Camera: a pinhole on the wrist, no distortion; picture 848 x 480 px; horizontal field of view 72.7 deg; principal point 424.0 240.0 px. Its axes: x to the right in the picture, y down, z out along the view. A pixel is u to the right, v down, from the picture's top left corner.
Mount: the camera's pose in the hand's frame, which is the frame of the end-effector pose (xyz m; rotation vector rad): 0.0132 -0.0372 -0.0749 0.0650 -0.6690 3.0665
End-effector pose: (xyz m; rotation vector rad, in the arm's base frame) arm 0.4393 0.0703 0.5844 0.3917 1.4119 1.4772
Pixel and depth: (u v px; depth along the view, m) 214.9 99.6 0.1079
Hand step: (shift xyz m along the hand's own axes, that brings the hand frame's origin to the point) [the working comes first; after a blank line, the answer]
In the camera's frame: -0.0392 -0.0263 0.1079

0.0569 -0.0580 0.0324
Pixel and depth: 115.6 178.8 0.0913
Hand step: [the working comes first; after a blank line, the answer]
In the camera's frame: -0.0489 -0.0097 0.0913

0.0658 -0.0661 0.0101
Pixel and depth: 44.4 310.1 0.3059
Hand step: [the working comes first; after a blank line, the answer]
In the camera's frame: -0.2015 0.0372 0.3059

0.2264 -0.1971 0.1792
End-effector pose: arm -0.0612 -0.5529 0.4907 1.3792 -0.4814 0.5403
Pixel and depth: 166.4 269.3 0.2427
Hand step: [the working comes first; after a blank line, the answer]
In the camera's frame: -0.1085 0.0123 0.2427

0.1312 -0.1488 0.1360
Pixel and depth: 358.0 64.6 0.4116
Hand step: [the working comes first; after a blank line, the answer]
In the camera's frame: -0.0472 -0.1253 0.4116

0.0781 -0.0943 0.3492
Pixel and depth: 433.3 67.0 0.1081
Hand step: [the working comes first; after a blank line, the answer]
In the camera's frame: 0.0017 -0.0325 0.1081

0.0161 -0.0527 0.0369
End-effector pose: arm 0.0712 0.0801 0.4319 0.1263 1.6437 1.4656
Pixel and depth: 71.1 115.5 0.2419
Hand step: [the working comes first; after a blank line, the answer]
In the camera's frame: -0.1482 -0.0523 0.2419

0.1715 -0.0894 0.1605
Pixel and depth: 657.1 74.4 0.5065
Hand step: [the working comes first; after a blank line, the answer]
In the camera's frame: 0.2049 -0.1456 0.5065

-0.1697 -0.1171 0.4542
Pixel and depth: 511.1 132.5 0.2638
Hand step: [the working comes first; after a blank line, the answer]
In the camera's frame: 0.0399 -0.0492 0.2638

-0.0156 -0.1026 0.1868
